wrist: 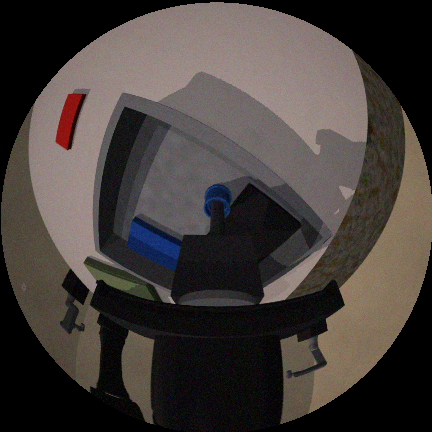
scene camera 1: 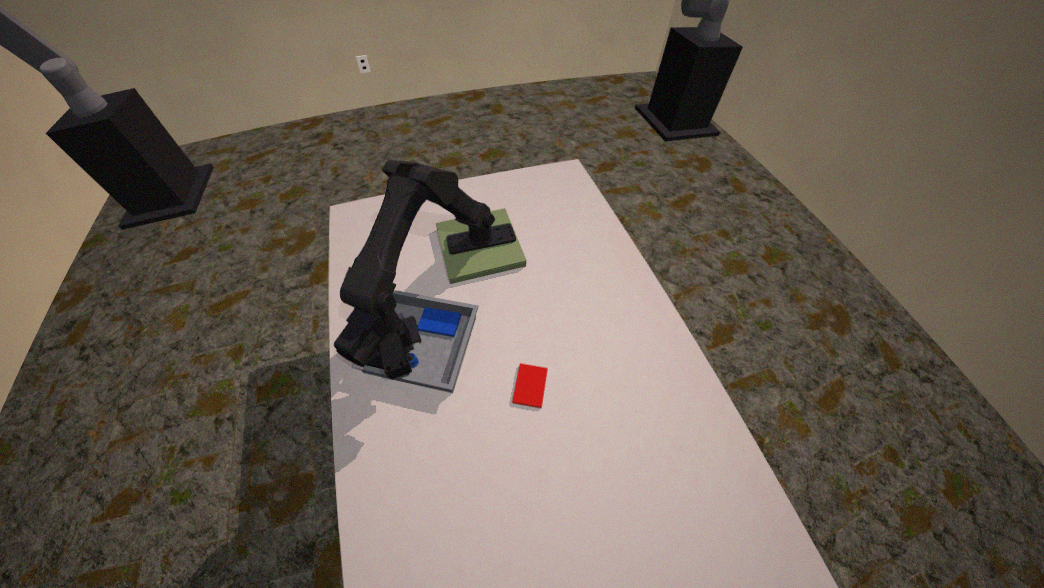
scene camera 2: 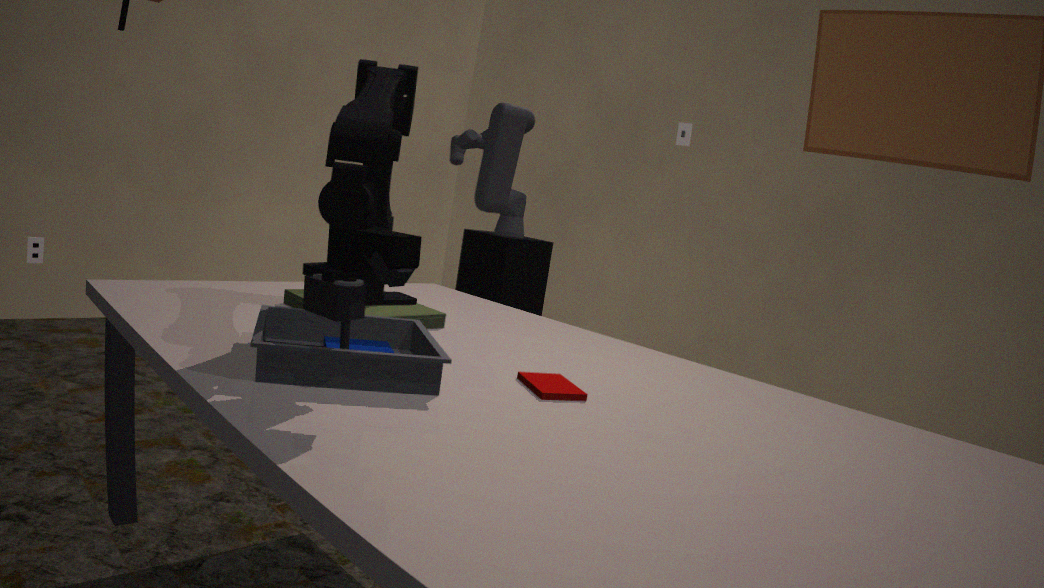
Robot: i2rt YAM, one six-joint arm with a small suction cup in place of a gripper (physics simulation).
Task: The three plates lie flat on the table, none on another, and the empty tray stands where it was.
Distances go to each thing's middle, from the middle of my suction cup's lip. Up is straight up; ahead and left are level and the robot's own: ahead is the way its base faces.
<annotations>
Now: suction cup 6 cm past the black plate (wrist: 252,212) and 4 cm to the left of it. Round my suction cup: red plate (scene camera 2: 546,386) (13 cm ahead, 26 cm to the left, 1 cm below); grey tray (scene camera 2: 415,367) (4 cm behind, 3 cm to the left, 1 cm above); blue plate (scene camera 1: 436,321) (9 cm behind, 8 cm to the left).
</annotations>
